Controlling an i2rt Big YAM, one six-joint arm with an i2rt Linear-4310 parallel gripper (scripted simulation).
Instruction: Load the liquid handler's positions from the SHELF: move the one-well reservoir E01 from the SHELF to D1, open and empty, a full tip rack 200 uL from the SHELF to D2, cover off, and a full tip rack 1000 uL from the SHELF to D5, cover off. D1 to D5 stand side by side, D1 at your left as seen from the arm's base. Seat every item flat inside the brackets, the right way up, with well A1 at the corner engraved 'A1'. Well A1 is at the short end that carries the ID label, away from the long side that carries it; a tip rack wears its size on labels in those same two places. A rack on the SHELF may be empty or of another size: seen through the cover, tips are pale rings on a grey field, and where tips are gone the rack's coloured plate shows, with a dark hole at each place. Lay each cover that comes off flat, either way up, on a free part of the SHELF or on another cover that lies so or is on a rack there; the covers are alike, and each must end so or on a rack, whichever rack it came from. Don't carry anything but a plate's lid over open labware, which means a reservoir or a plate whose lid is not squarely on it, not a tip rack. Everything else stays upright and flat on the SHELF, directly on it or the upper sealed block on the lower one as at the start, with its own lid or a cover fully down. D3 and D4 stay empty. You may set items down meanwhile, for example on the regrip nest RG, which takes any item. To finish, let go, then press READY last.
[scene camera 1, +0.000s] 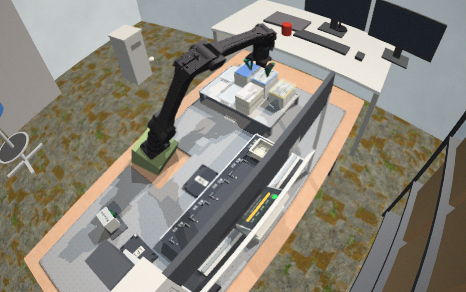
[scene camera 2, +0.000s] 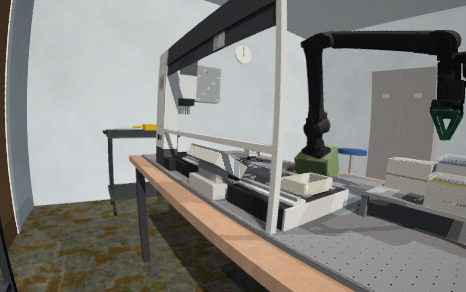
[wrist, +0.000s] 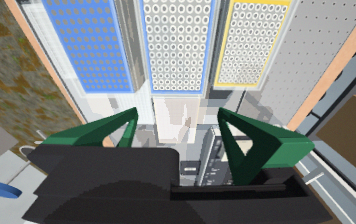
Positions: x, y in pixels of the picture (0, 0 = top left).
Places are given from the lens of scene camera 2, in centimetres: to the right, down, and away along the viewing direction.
gripper (scene camera 2: 445, 140): 56, -2, 46
white sealed block (scene camera 2: 419, 169): 49, 6, 49
